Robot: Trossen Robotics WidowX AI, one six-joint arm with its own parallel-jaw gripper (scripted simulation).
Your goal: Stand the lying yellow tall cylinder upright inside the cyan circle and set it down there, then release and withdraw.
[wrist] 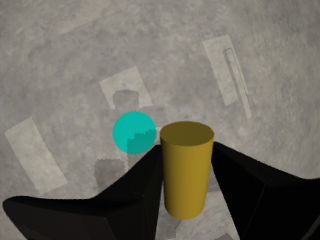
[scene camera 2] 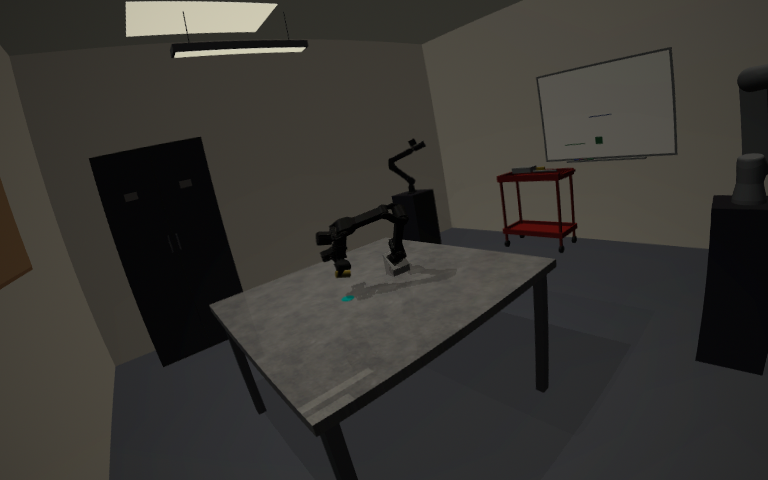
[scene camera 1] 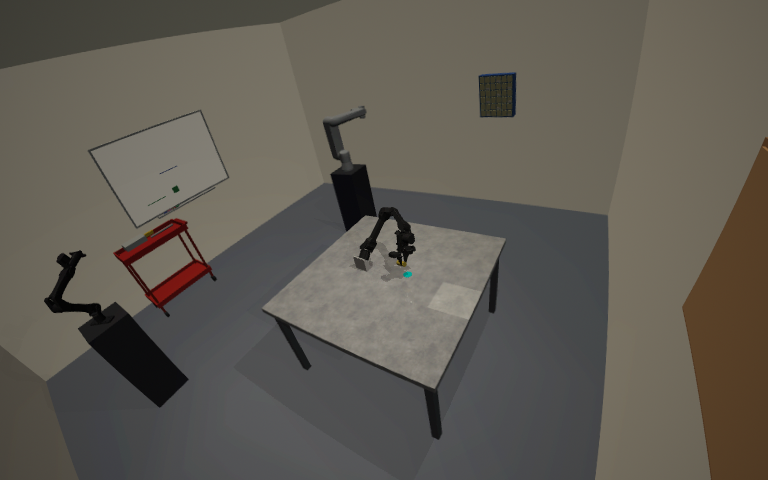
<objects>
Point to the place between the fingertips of my gripper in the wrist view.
At 186, 149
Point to a yellow tall cylinder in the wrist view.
At 186, 148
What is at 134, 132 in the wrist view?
A cyan circle.
</objects>
